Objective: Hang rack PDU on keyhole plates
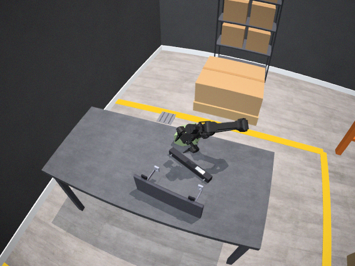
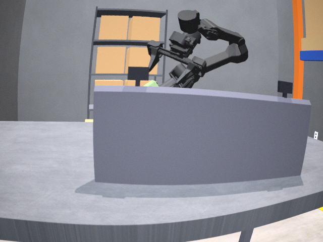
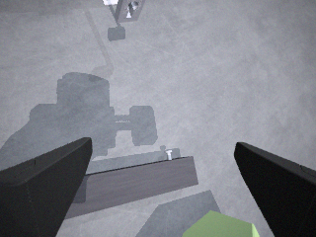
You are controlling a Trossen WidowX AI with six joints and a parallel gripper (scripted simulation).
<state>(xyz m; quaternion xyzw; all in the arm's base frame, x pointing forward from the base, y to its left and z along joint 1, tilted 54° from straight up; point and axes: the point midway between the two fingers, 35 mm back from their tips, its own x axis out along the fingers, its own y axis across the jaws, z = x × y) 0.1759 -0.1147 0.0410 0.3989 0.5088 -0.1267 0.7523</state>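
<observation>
My gripper is now 40 mm to the right of the rack PDU and 180 mm above it. Round my hand: grey panel: 320 mm ahead, 20 mm to the left, 130 mm below.
</observation>
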